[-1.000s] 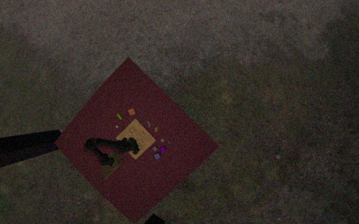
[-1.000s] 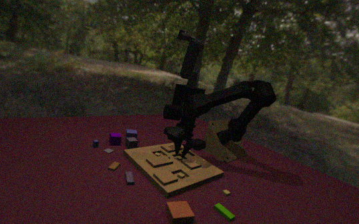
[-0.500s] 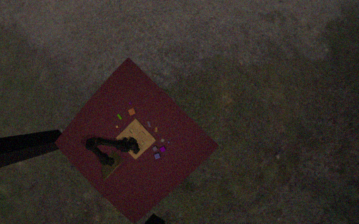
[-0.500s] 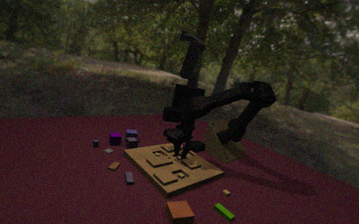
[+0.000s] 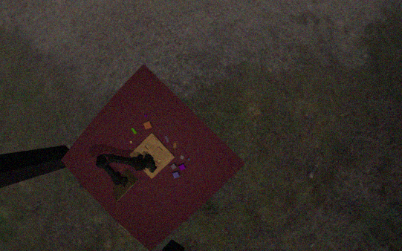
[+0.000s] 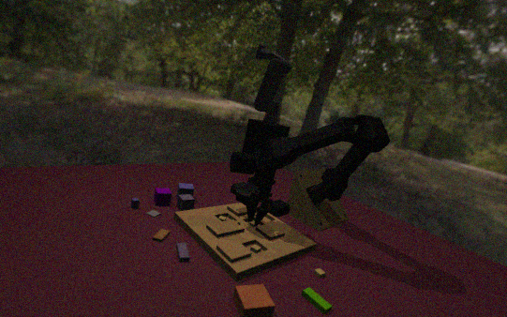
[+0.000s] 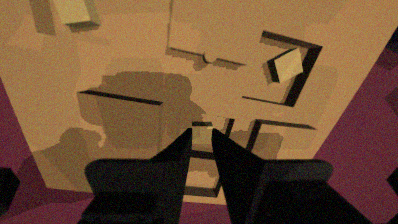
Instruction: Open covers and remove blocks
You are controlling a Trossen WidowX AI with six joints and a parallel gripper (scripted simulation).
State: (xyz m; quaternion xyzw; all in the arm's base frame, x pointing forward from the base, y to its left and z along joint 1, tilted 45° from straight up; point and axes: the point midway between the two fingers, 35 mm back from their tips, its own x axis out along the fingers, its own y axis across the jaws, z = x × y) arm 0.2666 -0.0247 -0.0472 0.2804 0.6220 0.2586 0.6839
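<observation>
Right now my gripper tip is 28 cm to the right of the green bar, 12 cm short of it and 1 cm above it. The rest, counted from my gripper tip: flat orange tile (25 cm ahead, 9 cm to the right, 1 cm below); dark block (20 cm to the right, 11 cm ahead); grey bar (25 cm ahead, 1 cm below).
</observation>
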